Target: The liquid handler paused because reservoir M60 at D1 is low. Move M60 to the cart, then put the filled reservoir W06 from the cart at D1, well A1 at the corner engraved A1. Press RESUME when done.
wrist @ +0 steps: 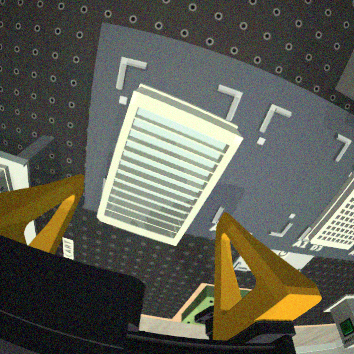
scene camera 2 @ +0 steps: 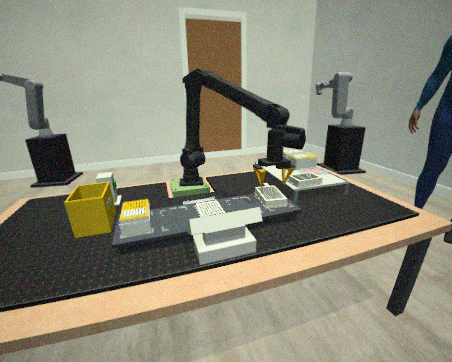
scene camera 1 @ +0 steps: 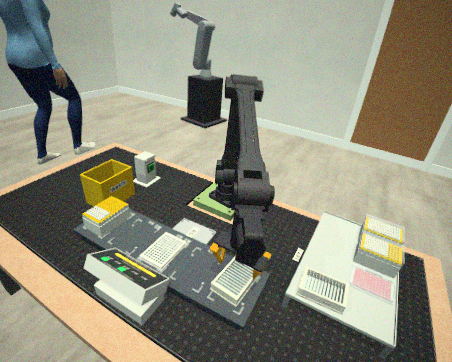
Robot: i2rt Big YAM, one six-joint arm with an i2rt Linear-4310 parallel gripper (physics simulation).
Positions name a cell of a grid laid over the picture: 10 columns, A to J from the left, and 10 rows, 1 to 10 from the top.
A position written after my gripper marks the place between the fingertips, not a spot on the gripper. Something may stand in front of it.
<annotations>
my gripper: wrist E6; scene camera 2 G6; scene camera 1 F8
</annotations>
